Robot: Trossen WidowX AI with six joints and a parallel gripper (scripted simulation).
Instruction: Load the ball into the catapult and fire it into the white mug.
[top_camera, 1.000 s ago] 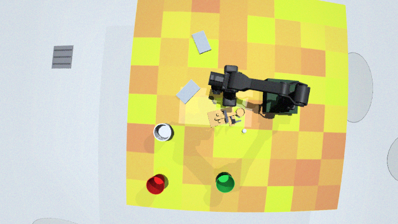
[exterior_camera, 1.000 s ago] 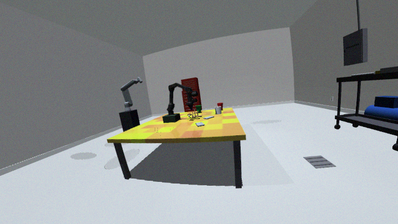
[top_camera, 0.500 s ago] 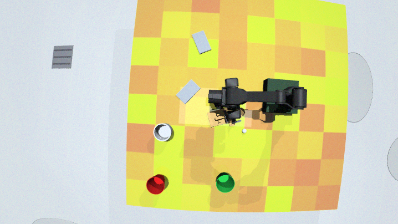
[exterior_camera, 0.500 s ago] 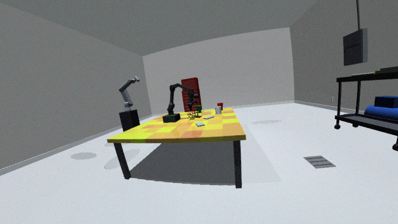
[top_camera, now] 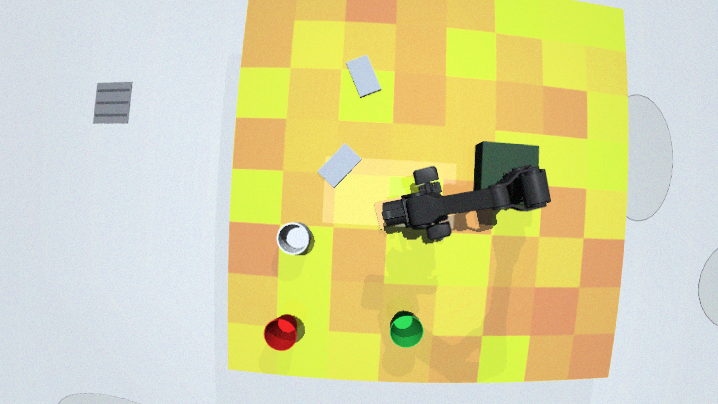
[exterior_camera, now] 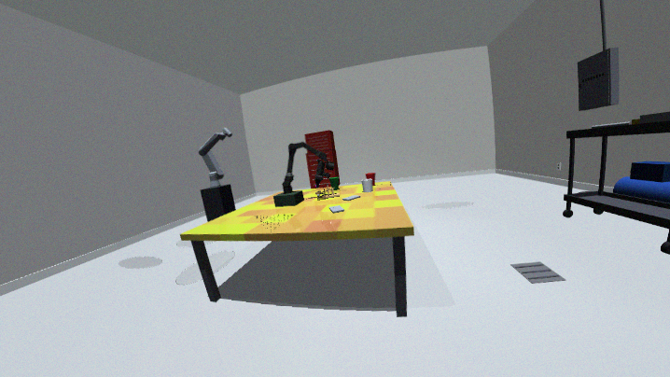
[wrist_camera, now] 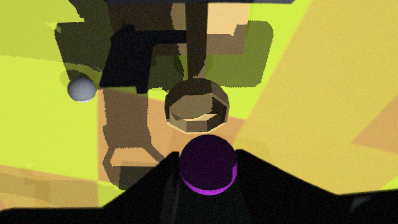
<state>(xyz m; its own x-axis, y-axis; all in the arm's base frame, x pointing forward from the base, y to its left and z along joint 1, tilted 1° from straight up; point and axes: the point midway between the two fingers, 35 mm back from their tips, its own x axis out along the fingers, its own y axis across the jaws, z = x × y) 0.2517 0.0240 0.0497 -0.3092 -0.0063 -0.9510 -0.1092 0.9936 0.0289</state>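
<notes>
My gripper tip is 110 mm to the right of the white ball, 90 mm above it and 10 mm past it. The rest, counted from my gripper tip: purple ball 10 mm above; green cup 350 mm to the left, 130 mm ahead, 70 mm below; catapult 60 mm ahead, 50 mm below, 20 mm to the left.
</notes>
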